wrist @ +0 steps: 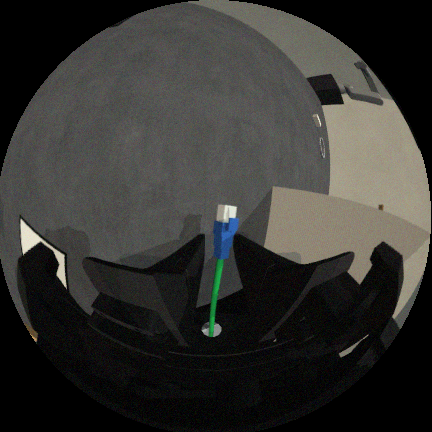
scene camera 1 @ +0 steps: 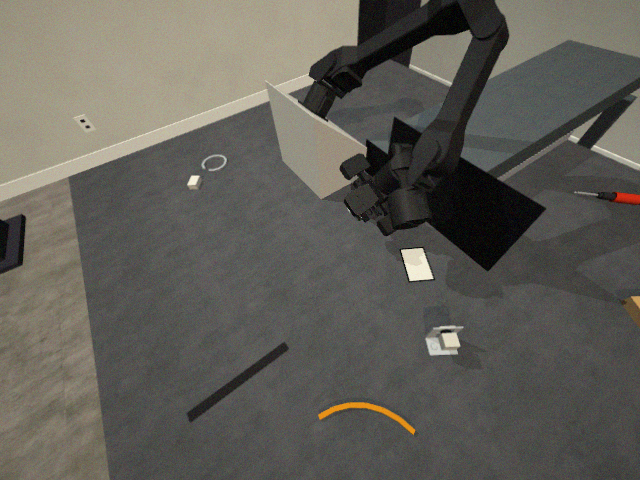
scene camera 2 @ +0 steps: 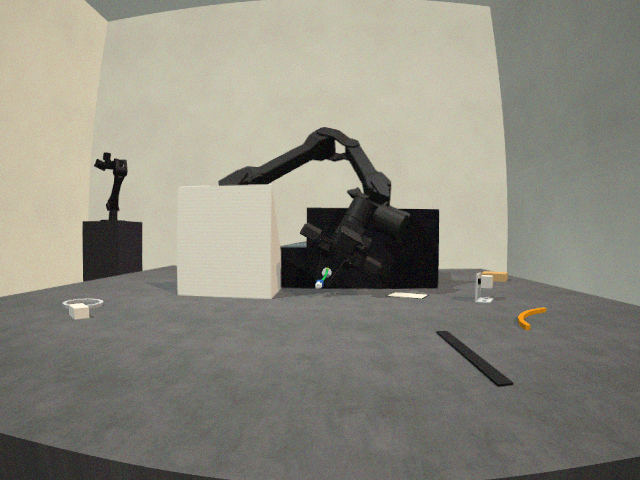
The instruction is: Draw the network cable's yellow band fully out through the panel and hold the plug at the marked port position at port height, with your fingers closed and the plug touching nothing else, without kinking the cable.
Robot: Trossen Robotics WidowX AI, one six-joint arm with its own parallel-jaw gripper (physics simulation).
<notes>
In view: my gripper (scene camera 1: pixel 358 207), a black strip (scene camera 1: pixel 248 373) and a network plug (wrist: pixel 224 226).
The black strip also shows in scene camera 2 (scene camera 2: pixel 489 371). My gripper is seen too in the wrist view (wrist: pixel 218 239).
</notes>
